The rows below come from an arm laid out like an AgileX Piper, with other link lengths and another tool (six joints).
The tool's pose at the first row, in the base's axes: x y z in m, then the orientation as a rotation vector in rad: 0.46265 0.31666 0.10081 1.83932 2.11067 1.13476
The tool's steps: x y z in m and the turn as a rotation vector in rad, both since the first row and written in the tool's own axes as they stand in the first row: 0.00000 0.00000 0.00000 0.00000 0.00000 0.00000; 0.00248 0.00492 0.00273 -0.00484 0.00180 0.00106; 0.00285 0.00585 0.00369 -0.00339 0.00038 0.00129; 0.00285 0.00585 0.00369 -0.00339 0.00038 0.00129; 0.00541 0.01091 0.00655 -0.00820 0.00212 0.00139
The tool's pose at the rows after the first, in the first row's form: 0.46265 0.31666 0.10081 1.83932 2.11067 1.13476; 0.46744 0.32000 0.10272 1.83826 2.10629 1.14117; 0.46861 0.32075 0.10273 1.83943 2.10676 1.13835; 0.46861 0.32075 0.10273 1.83943 2.10676 1.13835; 0.47357 0.32422 0.10467 1.83717 2.10302 1.14445
